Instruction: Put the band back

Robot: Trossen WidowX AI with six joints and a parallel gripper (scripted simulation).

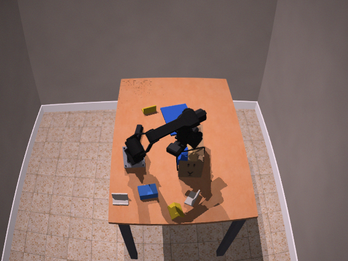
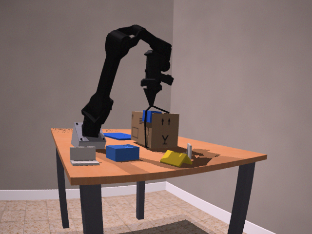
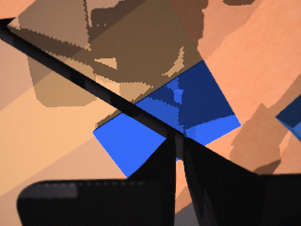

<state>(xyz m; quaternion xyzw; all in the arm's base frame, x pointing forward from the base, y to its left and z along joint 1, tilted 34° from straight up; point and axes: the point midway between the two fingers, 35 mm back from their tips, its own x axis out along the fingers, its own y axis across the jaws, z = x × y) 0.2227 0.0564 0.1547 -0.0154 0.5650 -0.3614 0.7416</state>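
My gripper is now 60 mm above the blue corner guard. From my hand the other things lie so: brown carton 50 mm ahead, 80 mm to the left, 130 mm below; yellow wedge 20 mm behind, 240 mm to the right, 190 mm below; blue box 160 mm behind, 140 mm to the right, 180 mm below.
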